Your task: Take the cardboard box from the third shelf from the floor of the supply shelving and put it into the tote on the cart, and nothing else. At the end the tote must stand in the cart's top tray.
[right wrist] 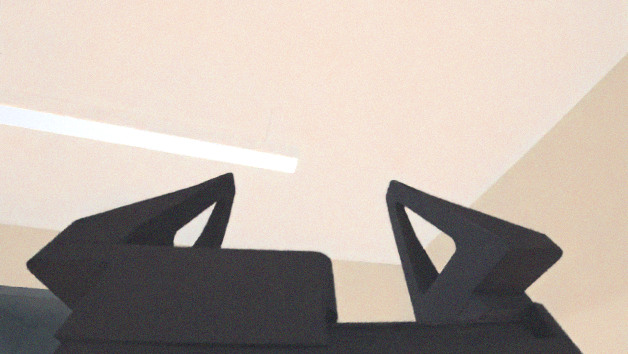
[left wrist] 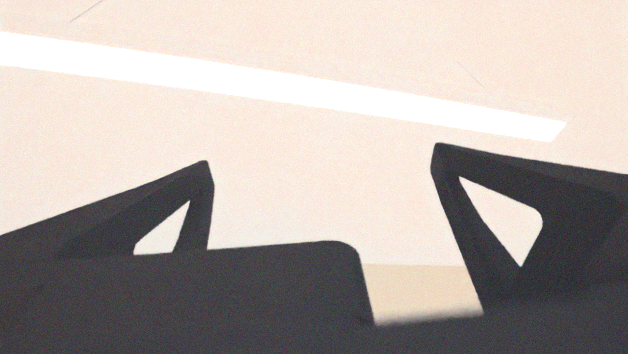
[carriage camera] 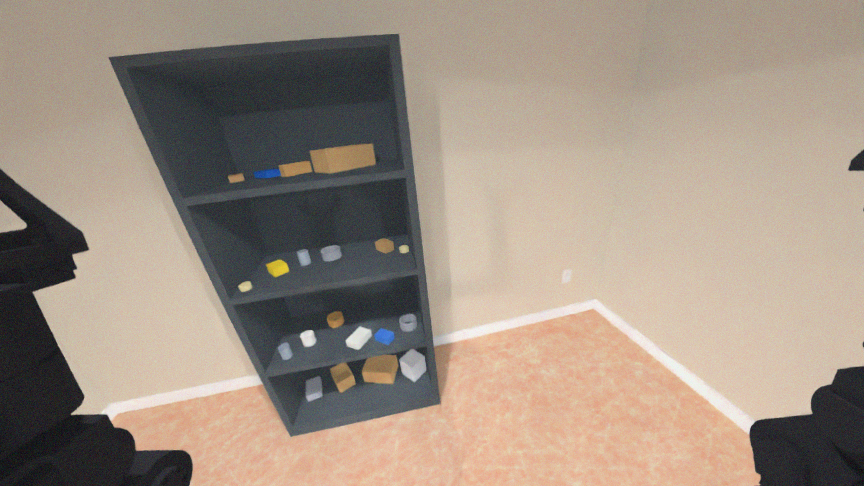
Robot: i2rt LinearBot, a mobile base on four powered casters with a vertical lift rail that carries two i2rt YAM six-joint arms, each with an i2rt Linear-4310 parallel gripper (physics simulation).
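Frame: origin at the left arm's base, x ahead, y right, z down, level; metres.
Seen in the pictures: left gripper, fingertip midpoint: [left wrist: 322,164]; right gripper, fingertip midpoint: [right wrist: 312,185].
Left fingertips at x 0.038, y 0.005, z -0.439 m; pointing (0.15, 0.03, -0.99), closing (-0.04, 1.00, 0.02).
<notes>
Offsets run from my left fingertips to a thing's middle.
The cardboard box {dz +0.615, dx +1.199, dy -0.002 m} [carriage camera: 384,245], small and brown, sits near the right end of the third shelf [carriage camera: 326,285] from the floor of the dark grey supply shelving [carriage camera: 259,50] [right wrist: 30,320]. The cart and the tote do not show in any view. My left gripper [left wrist: 322,164] is open and empty, with ceiling behind its fingers; part of it shows at the left edge of the carriage view. My right gripper [right wrist: 312,185] is open and empty, also against the ceiling. Both are well apart from the box.
Beside the box is a small pale-yellow roll {dz +0.627, dx +1.160, dy +0.109 m} [carriage camera: 403,249]. Farther left on that shelf are a grey ring {dz +0.616, dx +1.156, dy -0.290 m} [carriage camera: 331,253], a grey cylinder {dz +0.605, dx +1.105, dy -0.419 m} [carriage camera: 303,257], a yellow block {dz +0.617, dx +1.029, dy -0.528 m} [carriage camera: 277,267] and another pale roll {dz +0.627, dx +0.880, dy -0.608 m} [carriage camera: 244,286]. The other shelves hold several items. A wall [carriage camera: 513,181] stands behind.
</notes>
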